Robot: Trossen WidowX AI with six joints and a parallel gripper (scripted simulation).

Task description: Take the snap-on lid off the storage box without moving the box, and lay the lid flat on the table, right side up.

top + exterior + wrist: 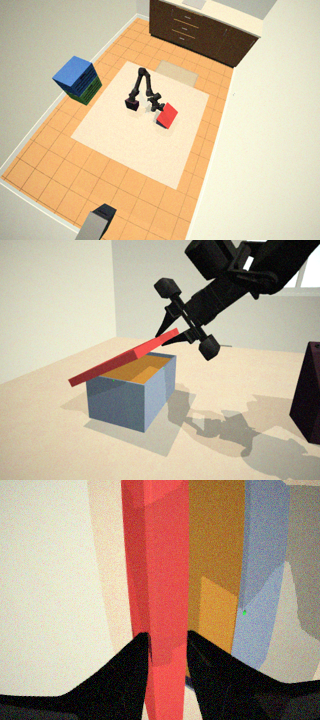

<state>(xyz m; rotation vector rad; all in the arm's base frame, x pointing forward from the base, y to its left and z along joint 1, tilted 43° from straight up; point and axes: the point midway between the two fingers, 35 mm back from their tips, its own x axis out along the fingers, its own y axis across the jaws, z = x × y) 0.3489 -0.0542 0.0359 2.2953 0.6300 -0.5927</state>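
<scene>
My gripper tip is now 70 mm short of the red lid, 40 mm above it and 20 mm to the left of it. Also, from my gripper tip: storage box: 120 mm below, 50 mm ahead, 10 mm to the right.
</scene>
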